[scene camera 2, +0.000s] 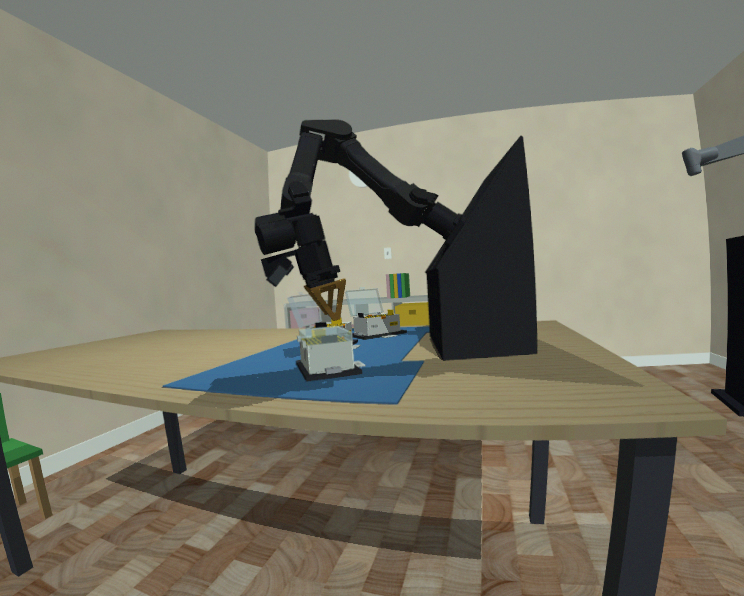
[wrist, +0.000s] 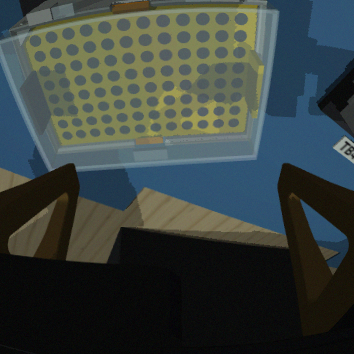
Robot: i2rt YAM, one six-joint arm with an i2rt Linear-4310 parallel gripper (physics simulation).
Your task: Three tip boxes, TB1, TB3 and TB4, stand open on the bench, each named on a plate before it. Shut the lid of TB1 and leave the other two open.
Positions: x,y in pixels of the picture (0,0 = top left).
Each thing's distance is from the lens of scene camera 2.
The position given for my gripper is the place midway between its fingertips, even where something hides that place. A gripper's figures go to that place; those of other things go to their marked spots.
my gripper (scene camera 2: 332,316): 0.72 m
clear lid (scene camera 2: 367,301): 1.19 m
